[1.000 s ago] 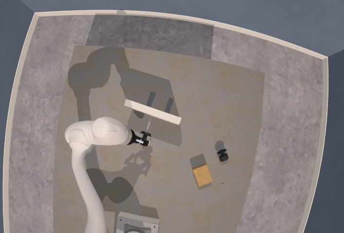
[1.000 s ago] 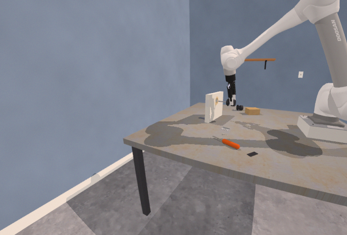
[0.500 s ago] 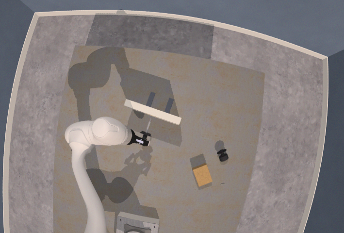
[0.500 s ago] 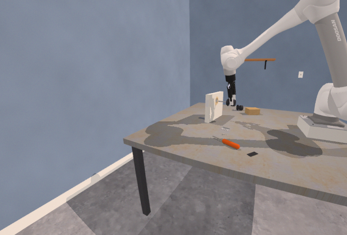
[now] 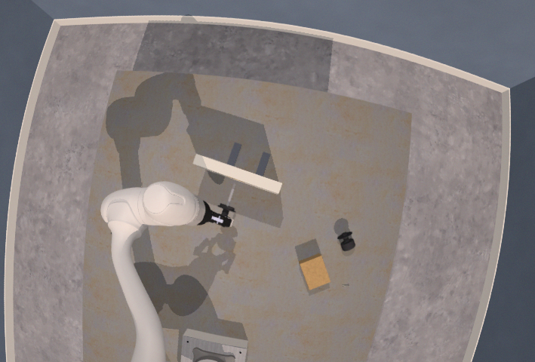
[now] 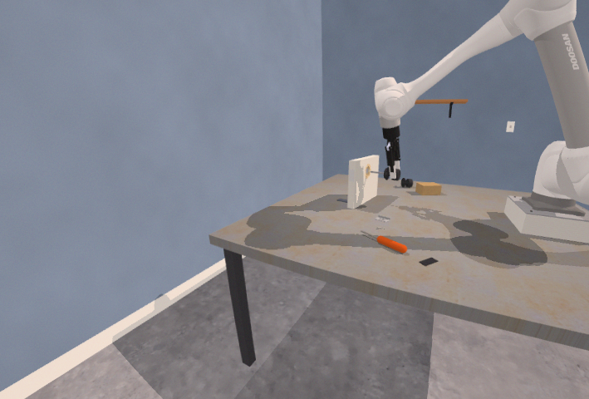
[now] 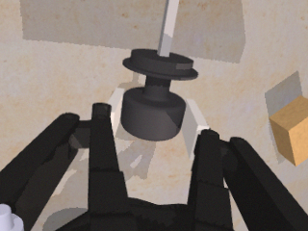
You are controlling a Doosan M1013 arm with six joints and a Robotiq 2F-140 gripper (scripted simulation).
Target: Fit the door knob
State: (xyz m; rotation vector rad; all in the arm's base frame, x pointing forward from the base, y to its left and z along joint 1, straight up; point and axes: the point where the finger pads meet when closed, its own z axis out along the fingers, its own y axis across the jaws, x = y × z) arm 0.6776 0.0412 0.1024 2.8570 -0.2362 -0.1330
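The latch socket lies 16 cm ahead of my hand, 3 cm to the right of it and 2 cm below it. From my hand the other things lie so: tan block (16 cm behind, 38 cm to the right, 16 cm below); orange screwdriver (4 cm behind, 43 cm to the left, 18 cm below); pale wood door panel (16 cm ahead, 3 cm to the right, 5 cm below).
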